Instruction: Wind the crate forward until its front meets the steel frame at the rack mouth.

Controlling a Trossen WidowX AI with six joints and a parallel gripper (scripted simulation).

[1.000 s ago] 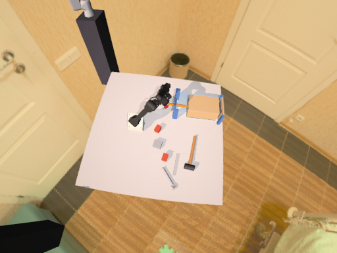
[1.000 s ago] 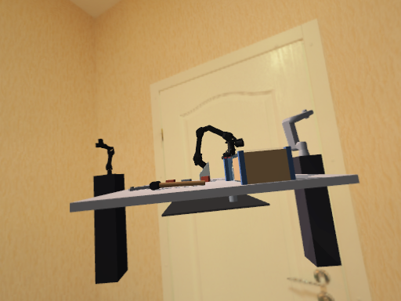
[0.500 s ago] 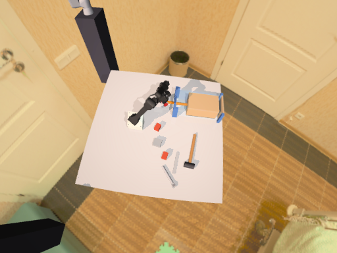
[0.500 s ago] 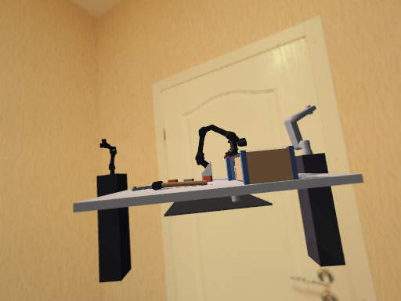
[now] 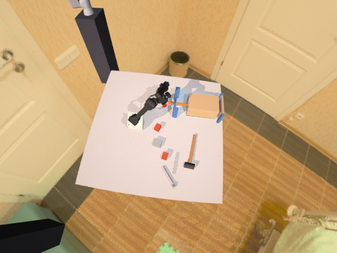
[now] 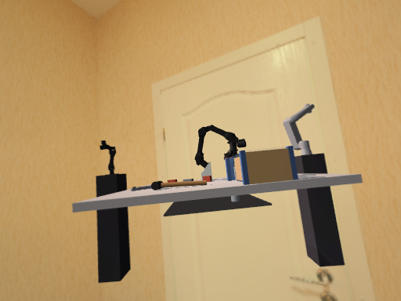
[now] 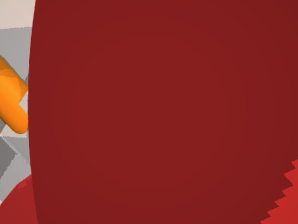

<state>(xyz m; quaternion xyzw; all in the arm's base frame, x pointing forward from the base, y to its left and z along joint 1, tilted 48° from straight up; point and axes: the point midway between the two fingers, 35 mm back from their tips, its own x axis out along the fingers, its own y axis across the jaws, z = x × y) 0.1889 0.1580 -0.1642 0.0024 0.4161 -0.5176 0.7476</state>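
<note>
The winch handle lies 10 mm ahead of my gripper tip, 10 mm to the right of it and 20 mm above it. Also, from my gripper tip: red knob 30 mm ahead, 40 mm to the right, 50 mm above; then blue frame 130 mm ahead, 50 mm to the left, 10 mm above; then white winch 40 mm behind, 30 mm to the left, 60 mm below.
</note>
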